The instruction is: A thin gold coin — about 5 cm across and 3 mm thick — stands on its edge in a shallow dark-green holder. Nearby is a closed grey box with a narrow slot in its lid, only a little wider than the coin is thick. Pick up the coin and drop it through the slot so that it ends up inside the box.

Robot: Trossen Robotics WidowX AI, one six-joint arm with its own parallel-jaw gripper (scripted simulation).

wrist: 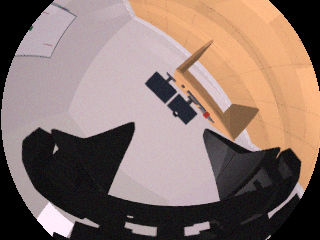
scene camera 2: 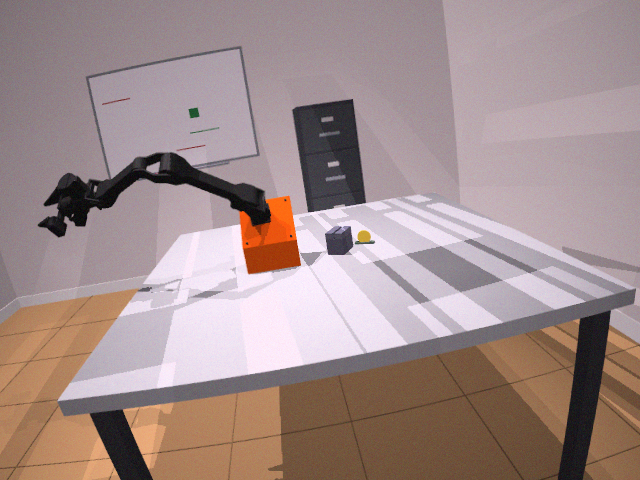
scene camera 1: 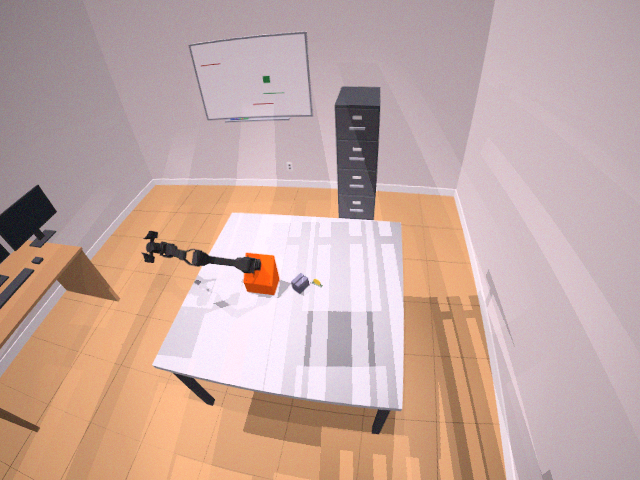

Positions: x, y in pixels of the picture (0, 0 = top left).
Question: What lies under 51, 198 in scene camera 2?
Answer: My gripper.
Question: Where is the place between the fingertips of my gripper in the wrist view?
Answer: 169, 129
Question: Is my gripper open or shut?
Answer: Open.
